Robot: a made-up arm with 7 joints. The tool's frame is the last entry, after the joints.
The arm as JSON. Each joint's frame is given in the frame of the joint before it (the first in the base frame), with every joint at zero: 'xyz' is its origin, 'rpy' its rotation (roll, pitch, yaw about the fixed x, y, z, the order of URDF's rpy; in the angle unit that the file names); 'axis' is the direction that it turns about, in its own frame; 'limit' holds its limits. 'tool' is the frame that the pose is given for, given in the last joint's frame.
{
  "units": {
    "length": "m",
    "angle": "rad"
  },
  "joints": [
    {
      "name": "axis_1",
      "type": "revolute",
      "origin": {
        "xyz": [
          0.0,
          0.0,
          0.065
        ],
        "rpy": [
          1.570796,
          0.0,
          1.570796
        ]
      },
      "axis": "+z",
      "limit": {
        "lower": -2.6,
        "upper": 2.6
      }
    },
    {
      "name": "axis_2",
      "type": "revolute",
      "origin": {
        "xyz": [
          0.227,
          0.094,
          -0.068
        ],
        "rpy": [
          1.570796,
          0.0,
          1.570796
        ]
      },
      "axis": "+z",
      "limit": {
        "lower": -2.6,
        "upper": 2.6
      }
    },
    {
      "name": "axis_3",
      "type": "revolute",
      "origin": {
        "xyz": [
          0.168,
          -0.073,
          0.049
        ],
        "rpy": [
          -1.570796,
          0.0,
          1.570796
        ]
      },
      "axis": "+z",
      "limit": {
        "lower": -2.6,
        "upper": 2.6
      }
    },
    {
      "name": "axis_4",
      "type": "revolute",
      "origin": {
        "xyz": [
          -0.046,
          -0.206,
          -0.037
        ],
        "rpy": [
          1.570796,
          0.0,
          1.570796
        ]
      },
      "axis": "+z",
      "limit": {
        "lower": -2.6,
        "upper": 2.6
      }
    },
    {
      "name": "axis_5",
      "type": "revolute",
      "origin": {
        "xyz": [
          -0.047,
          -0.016,
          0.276
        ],
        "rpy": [
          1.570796,
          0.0,
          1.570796
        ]
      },
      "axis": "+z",
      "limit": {
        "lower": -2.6,
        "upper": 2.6
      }
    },
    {
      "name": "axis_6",
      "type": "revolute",
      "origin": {
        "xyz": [
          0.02,
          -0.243,
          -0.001
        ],
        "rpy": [
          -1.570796,
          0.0,
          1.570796
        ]
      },
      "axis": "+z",
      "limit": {
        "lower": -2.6,
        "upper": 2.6
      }
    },
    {
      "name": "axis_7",
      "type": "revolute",
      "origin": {
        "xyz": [
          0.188,
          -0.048,
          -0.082
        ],
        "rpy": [
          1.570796,
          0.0,
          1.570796
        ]
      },
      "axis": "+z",
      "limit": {
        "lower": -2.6,
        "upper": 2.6
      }
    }
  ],
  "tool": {
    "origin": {
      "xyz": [
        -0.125,
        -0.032,
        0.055
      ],
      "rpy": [
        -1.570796,
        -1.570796,
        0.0
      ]
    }
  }
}
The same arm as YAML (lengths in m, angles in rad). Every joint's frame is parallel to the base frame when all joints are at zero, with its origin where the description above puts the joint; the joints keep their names.
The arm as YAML. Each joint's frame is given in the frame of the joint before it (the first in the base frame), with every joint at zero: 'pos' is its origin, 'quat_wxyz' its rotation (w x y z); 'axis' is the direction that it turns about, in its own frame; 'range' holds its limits. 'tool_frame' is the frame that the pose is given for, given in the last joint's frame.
length_unit: m
angle_unit: rad
joints:
  - joint: axis_1
    pos: [0.0, 0.0, 0.065]
    quat_wxyz: [1.0, 0.0, 0.0, 0.0]
    axis: [1.0, 0.0, 0.0]
    range: [-2.6, 2.6]
  - joint: axis_2
    pos: [-0.068, 0.227, 0.094]
    quat_wxyz: [1.0, 0.0, 0.0, 0.0]
    axis: [0.0, 1.0, 0.0]
    range: [-2.6, 2.6]
  - joint: axis_3
    pos: [-0.073, 0.049, 0.168]
    quat_wxyz: [1.0, 0.0, 0.0, 0.0]
    axis: [0.0, 0.0, -1.0]
    range: [-2.6, 2.6]
  - joint: axis_4
    pos: [-0.046, 0.206, 0.037]
    quat_wxyz: [1.0, 0.0, 0.0, 0.0]
    axis: [1.0, 0.0, 0.0]
    range: [-2.6, 2.6]
  - joint: axis_5
    pos: [0.276, 0.047, 0.016]
    quat_wxyz: [1.0, 0.0, 0.0, 0.0]
    axis: [0.0, -1.0, 0.0]
    range: [-2.6, 2.6]
  - joint: axis_6
    pos: [-0.243, 0.001, -0.02]
    quat_wxyz: [1.0, 0.0, 0.0, 0.0]
    axis: [0.0, 0.0, 1.0]
    range: [-2.6, 2.6]
  - joint: axis_7
    pos: [0.188, -0.048, -0.082]
    quat_wxyz: [1.0, 0.0, 0.0, 0.0]
    axis: [1.0, 0.0, 0.0]
    range: [-2.6, 2.6]
tool_frame:
  pos: [0.055, -0.125, -0.032]
  quat_wxyz: [1.0, 0.0, 0.0, 0.0]

